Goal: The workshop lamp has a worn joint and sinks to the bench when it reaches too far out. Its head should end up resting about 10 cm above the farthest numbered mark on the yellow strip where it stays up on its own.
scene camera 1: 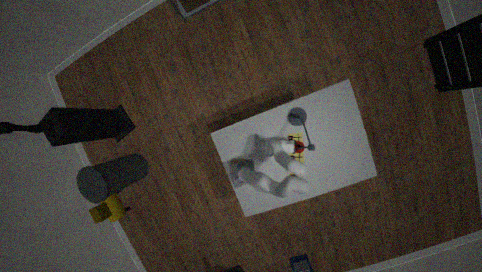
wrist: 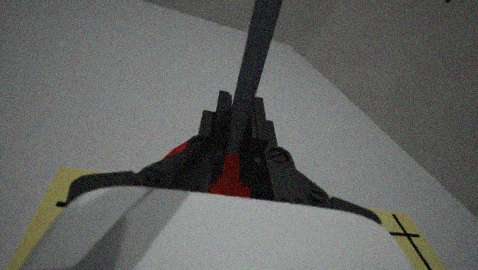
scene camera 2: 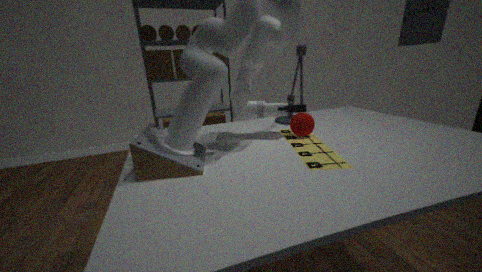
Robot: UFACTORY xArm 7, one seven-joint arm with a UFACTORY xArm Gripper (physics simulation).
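Places are measured from the arm's base along level axes (x ahead, y left, z up), in millimetres.
Pixels of known places: gripper, fingertip midpoint: (wrist: 236, 115) (scene camera 2: 305, 108); arm's base at its link origin: (scene camera 1: 244, 173) (scene camera 2: 176, 146).
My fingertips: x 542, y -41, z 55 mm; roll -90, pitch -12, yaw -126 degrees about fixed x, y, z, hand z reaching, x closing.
Note:
For each thing: its top centre in the pictures, then the offset to it from my fingertips. "pt": a spot on its surface instead. Level surfaces: height alone.
- lamp's red round head at a spot on its surface: (wrist: 231, 177) (scene camera 1: 298, 147) pt dx -28, dy +13, dz -20 mm
- raised joint at a spot on its surface: (scene camera 2: 301, 49) (scene camera 1: 310, 150) pt dx -2, dy +33, dz +231 mm
- round base at a spot on its surface: (scene camera 2: 283, 120) pt dx +61, dy +212, dz -104 mm
- white bench at its surface level: dz -118 mm
The lamp's red round head (scene camera 1: 299, 147) (scene camera 2: 302, 124) (wrist: 231, 177) hangs low over the far part of the yellow strip (scene camera 2: 327, 158) (wrist: 42, 220), away from the end nearest scene camera 2. The strip's number labels are blurred. The lamp's thin grey arm (scene camera 1: 307, 131) (scene camera 2: 302, 80) (wrist: 258, 45) rises from the head to a raised joint (scene camera 1: 311, 147) (scene camera 2: 301, 49), then runs down toward the round base (scene camera 1: 297, 116) (scene camera 2: 283, 120). My gripper (scene camera 2: 302, 108) (wrist: 236, 115) is shut on this arm just above the head. The fingers hide part of the head in the wrist view.
The robot's wedge-shaped base (scene camera 2: 165, 162) stands on the white bench (scene camera 1: 345, 125) (scene camera 2: 200, 215) at the left in scene camera 2. The lamp's base and upright stand beyond the gripper there. A shelf rack (scene camera 2: 151, 90) stands behind the bench.

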